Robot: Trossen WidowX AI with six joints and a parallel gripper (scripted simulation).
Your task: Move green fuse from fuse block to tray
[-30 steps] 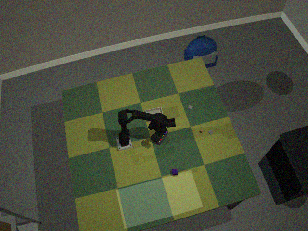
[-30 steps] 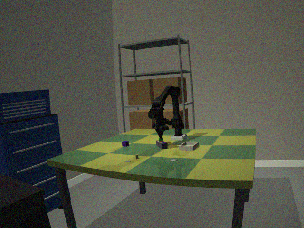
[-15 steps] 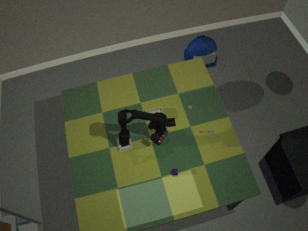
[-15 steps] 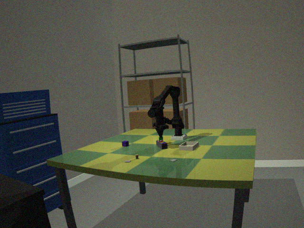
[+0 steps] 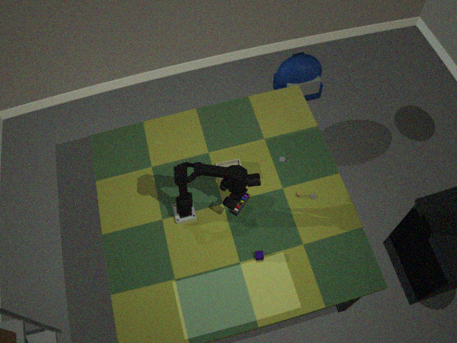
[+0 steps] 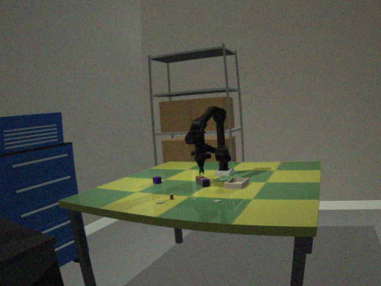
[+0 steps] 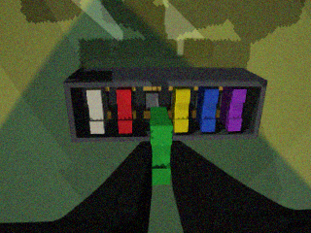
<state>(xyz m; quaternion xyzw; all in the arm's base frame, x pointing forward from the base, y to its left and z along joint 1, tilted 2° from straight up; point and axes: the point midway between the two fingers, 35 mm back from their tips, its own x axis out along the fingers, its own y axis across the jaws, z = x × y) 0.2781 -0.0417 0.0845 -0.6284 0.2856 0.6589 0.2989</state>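
Right now my gripper tip is 1 cm short of the white tray, 21 cm to the right of it and 8 cm above it. The rest, counted from my gripper tip: yellow fuse (1 cm ahead, 1 cm to the left, 6 cm below); green fuse (1 cm below); red fuse (1 cm behind, 1 cm to the right, 6 cm below).
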